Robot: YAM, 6 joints.
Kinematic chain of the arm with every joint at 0, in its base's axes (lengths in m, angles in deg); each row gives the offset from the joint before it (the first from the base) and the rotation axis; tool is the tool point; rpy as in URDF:
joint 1: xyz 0 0 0.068 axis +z
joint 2: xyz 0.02 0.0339 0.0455 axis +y
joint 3: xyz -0.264 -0.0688 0 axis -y
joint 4: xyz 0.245 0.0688 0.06 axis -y
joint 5: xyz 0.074 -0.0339 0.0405 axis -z
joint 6: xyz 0.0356 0 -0.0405 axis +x
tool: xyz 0 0 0 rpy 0 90 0
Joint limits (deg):
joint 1: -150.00..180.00
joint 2: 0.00..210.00
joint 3: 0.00..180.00
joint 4: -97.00..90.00
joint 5: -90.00..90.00
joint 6: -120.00..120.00
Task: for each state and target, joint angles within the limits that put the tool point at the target. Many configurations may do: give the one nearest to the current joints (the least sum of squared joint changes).
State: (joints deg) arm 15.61 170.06 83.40 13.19 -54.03 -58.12
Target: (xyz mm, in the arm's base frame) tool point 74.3 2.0 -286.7
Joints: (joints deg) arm -16.11 203.05 67.71 9.13 -39.28 -58.12
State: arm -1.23 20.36 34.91 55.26 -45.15 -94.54
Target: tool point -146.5 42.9 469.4
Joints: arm -6.86 8.49 56.41 59.16 -44.84 -94.54
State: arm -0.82 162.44 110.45 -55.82 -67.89 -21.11
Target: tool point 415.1 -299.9 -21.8
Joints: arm -39.46 165.95 126.12 -44.76 -65.12 -21.11
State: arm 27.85 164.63 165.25 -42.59 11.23 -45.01
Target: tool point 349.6 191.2 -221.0
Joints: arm 29.64 192.32 132.05 -58.89 10.83 -45.01
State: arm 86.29 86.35 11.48 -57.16 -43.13 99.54
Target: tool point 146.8 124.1 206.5
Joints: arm 33.70 69.05 43.13 -53.47 -37.72 99.54
